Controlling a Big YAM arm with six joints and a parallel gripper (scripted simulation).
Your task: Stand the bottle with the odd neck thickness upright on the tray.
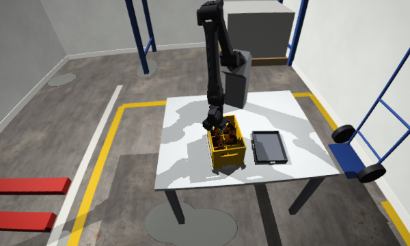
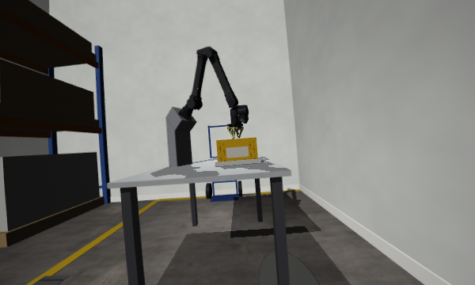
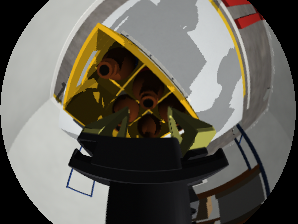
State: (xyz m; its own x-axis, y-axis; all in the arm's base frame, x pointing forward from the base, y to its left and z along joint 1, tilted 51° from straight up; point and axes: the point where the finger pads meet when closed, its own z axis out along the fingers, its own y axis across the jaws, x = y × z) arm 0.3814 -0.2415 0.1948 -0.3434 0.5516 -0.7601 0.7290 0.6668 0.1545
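Right now my hand is 10 mm short of the crate, 40 mm to the right of it and 110 mm above it. Round my hand: dark tray: 140 mm ahead, 310 mm to the left, 180 mm below; then brown bottle: 60 mm behind, 110 mm to the left, 100 mm below.
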